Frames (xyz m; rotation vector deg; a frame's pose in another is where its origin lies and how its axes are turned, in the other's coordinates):
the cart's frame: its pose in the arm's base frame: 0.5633 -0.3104 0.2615 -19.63 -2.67 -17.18
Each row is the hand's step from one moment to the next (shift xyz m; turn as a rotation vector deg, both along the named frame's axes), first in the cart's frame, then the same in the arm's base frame.
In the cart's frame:
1: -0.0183 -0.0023 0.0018 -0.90 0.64 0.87
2: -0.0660 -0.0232 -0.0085 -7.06 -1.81 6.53
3: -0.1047 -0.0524 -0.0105 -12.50 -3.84 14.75
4: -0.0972 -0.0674 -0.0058 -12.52 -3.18 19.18
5: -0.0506 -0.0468 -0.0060 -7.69 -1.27 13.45
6: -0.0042 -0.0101 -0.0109 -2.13 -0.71 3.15
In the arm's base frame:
1: -0.0181 0.0037 0.0007 -0.66 1.12 0.53
2: -0.0700 -0.0051 -0.0068 -7.24 2.57 6.06
3: -0.1156 -0.0211 -0.0029 -13.00 5.05 13.93
4: -0.1129 -0.0351 0.0071 -12.79 7.15 17.89
5: -0.0623 -0.0298 0.0047 -7.65 5.57 12.34
6: -0.0071 -0.0116 -0.0074 -2.23 1.03 2.99

